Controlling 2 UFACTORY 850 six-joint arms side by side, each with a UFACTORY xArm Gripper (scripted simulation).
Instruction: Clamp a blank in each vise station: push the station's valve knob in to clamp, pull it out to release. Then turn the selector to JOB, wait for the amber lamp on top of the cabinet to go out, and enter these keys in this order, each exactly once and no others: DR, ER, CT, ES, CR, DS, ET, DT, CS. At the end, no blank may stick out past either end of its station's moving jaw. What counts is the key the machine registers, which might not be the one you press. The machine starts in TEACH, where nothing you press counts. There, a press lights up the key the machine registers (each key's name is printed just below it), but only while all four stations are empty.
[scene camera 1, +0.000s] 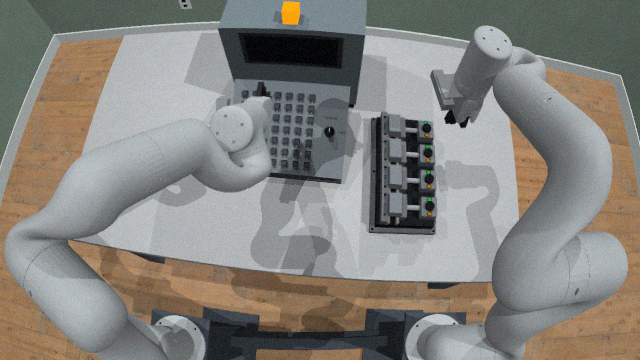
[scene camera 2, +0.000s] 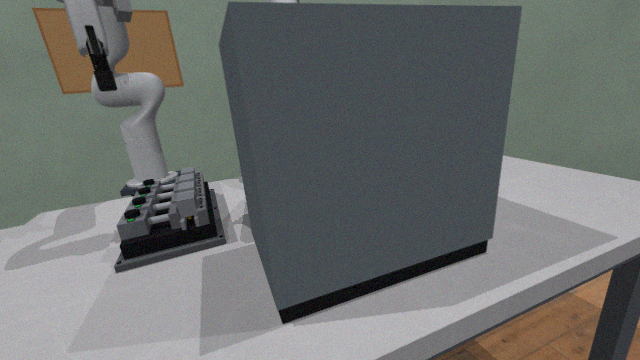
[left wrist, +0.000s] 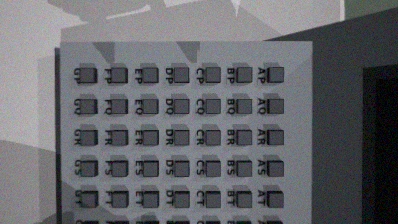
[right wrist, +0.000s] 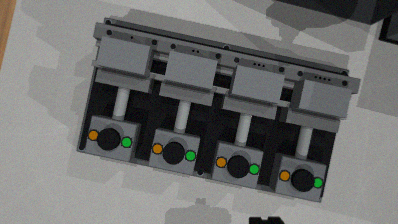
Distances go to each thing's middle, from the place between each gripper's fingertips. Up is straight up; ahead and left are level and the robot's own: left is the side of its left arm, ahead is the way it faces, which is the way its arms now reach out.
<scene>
Right now the key panel (left wrist: 295, 56) is 24 cm below my left hand, 9 cm ahead of it and 6 cm to the right of it.
Right now the key panel is 41 cm to the left of my right hand (scene camera 2: 108, 90), 28 cm below it and 11 cm ahead of it.
</scene>
